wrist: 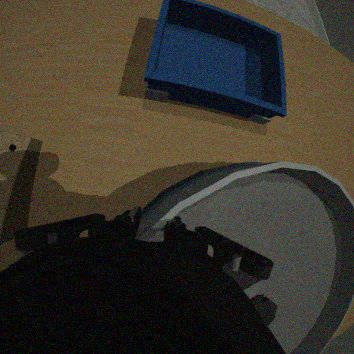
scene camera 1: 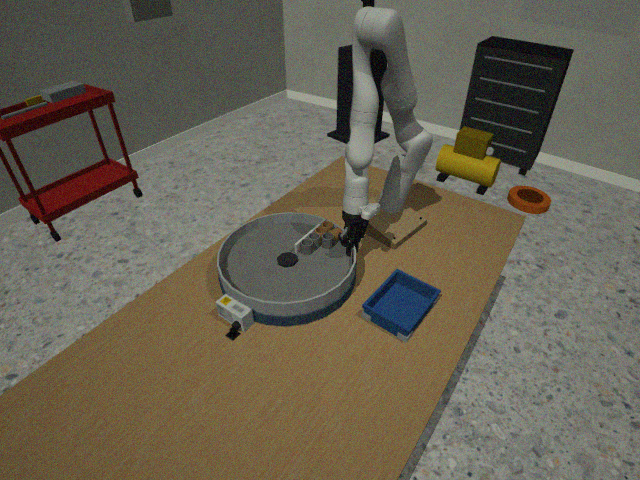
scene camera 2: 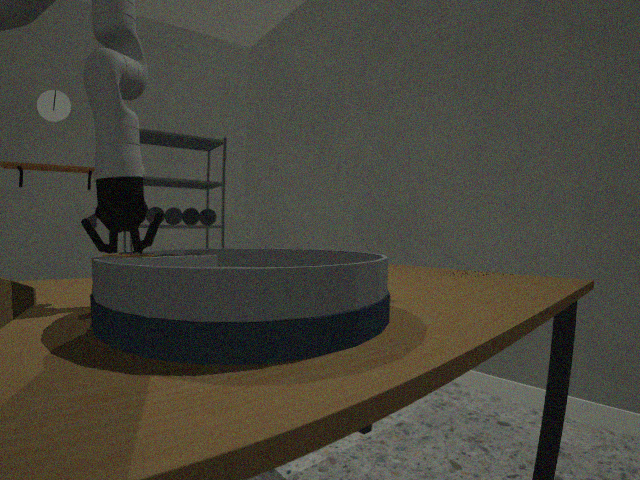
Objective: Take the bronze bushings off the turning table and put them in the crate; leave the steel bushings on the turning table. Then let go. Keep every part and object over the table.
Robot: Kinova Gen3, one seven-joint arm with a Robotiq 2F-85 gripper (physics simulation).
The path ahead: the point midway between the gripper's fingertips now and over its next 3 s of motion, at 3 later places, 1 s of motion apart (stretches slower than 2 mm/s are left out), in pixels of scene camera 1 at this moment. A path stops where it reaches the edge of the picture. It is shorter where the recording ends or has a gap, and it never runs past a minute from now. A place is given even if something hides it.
My gripper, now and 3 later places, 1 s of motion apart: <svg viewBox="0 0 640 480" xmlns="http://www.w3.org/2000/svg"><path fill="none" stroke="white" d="M352 253L353 221L342 250L339 258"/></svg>
